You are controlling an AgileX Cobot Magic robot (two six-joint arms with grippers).
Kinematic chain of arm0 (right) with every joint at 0, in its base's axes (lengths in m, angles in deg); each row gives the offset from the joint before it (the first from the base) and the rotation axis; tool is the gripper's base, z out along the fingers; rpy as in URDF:
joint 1: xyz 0 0 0.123 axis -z
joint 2: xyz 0 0 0 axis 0.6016 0.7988 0
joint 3: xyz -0.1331 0.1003 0.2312 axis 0.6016 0.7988 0
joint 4: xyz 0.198 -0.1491 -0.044 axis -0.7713 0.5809 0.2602
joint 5: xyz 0 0 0 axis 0.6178 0.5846 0.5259
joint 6: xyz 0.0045 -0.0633 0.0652 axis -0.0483 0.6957 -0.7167
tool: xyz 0 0 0 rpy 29.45 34.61 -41.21
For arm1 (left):
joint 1: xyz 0 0 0.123 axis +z
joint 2: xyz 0 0 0 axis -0.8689 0.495 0
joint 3: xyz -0.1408 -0.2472 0.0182 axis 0.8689 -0.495 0
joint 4: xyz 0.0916 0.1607 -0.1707 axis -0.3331 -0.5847 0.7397
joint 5: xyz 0 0 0 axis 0.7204 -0.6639 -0.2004
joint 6: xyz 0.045 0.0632 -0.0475 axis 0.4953 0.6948 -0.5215
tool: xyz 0 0 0 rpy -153.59 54.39 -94.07
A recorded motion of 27 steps. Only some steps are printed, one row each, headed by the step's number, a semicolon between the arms.
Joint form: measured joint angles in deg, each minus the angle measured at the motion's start. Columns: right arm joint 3, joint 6, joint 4, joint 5, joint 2, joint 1; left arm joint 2, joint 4, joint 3, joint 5, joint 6, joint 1.
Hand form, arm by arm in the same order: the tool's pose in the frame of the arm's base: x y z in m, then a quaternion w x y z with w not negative. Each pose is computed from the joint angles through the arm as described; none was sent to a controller.
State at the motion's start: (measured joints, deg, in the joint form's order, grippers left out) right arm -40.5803 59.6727 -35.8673 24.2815 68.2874 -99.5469; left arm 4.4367 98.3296 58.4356 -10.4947 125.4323 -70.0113
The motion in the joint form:
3: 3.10 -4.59 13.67 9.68 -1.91 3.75; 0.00 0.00 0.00 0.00 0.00 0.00
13: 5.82 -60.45 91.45 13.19 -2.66 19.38; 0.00 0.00 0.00 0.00 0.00 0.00
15: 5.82 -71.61 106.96 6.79 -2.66 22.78; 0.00 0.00 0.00 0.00 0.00 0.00
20: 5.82 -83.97 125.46 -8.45 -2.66 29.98; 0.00 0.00 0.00 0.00 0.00 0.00
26: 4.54 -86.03 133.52 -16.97 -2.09 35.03; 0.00 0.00 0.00 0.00 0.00 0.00
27: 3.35 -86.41 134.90 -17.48 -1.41 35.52; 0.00 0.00 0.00 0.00 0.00 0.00
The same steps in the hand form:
3: 0.2563 0.3286 0.1872 0.61112 -0.36964 0.69915 -0.03293; 0.0552 0.0006 0.2239 0.74803 0.09068 0.65475 0.05946
13: 0.2908 0.3024 0.1893 0.62245 -0.51997 0.56312 0.15837; 0.0552 0.0006 0.2239 0.74803 0.09068 0.65475 0.05946
15: 0.2925 0.2945 0.1930 0.62156 -0.54481 0.51991 0.21573; 0.0552 0.0006 0.2239 0.74803 0.09068 0.65475 0.05946
20: 0.2978 0.2679 0.2019 0.61893 -0.56427 0.44688 0.31435; 0.0552 0.0006 0.2239 0.74803 0.09068 0.65475 0.05946
26: 0.3072 0.2461 0.2073 0.62307 -0.57928 0.39768 0.34361; 0.0552 0.0006 0.2239 0.74803 0.09068 0.65475 0.05946
27: 0.3111 0.2457 0.2070 0.62148 -0.58492 0.39111 0.34447; 0.0552 0.0006 0.2239 0.74803 0.09068 0.65475 0.05946

